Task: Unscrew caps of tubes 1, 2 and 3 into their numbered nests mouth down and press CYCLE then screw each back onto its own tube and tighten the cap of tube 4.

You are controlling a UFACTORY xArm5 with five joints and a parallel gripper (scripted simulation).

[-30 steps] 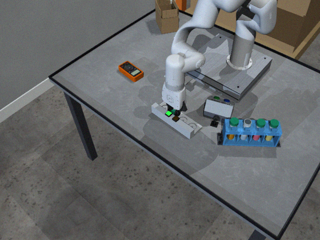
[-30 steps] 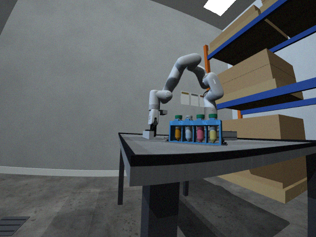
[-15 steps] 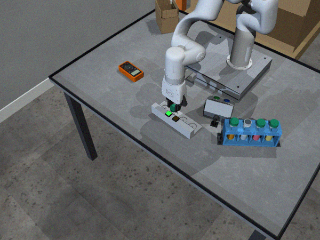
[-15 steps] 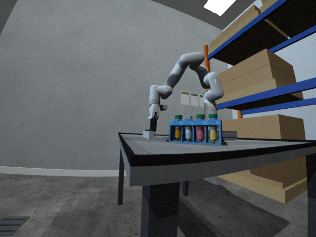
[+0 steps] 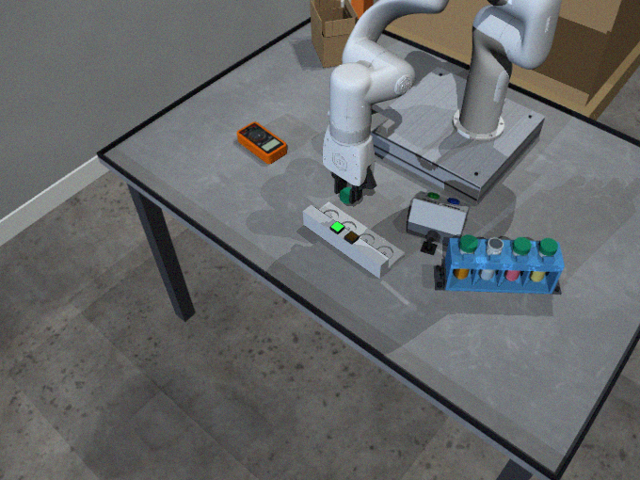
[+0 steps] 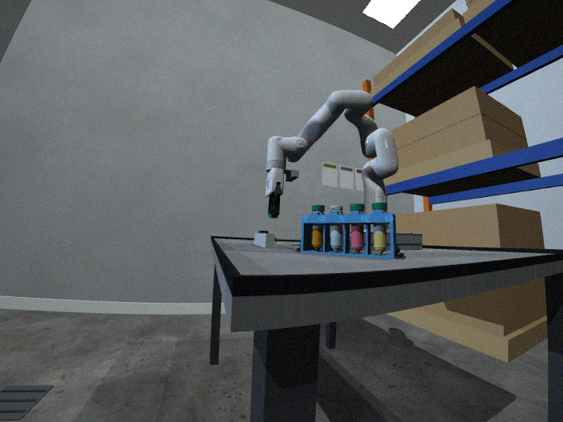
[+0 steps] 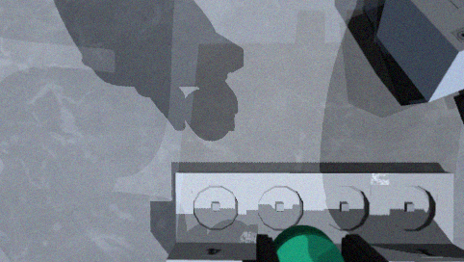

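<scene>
Now: hand 30 cm to the right of the threaded neck, 7 cm past it and 2 cm above it. Also, from my hand: green key (15 cm behind, 12 cm to the left, 7 cm below); then blue key (16 cm to the left, 16 cm behind, 7 cm below); then key housing (14 cm to the left, 14 cm behind, 8 cm below).
</scene>
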